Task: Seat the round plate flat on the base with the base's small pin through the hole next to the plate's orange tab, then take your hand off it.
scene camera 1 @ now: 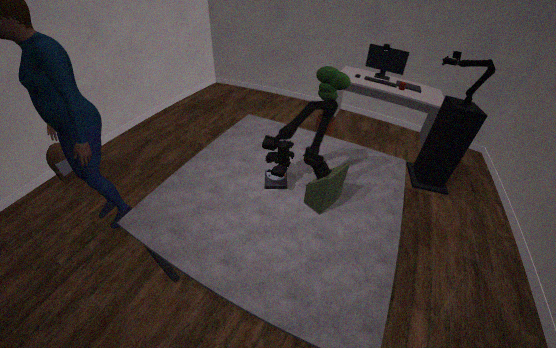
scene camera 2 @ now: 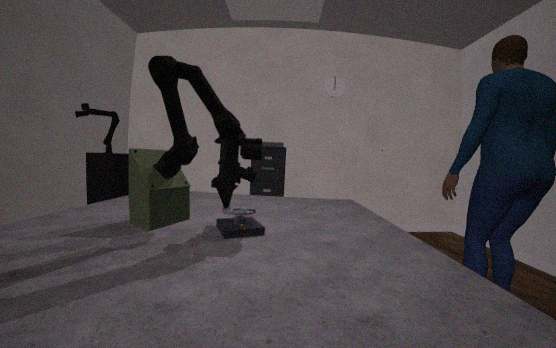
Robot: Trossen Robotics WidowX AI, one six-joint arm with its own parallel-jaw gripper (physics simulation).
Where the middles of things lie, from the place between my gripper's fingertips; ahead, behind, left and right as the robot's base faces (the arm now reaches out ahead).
Right now my hand is 4 cm short of the dark square base point(scene camera 2: 228, 230), 1 cm to the left of it and 6 cm above it.
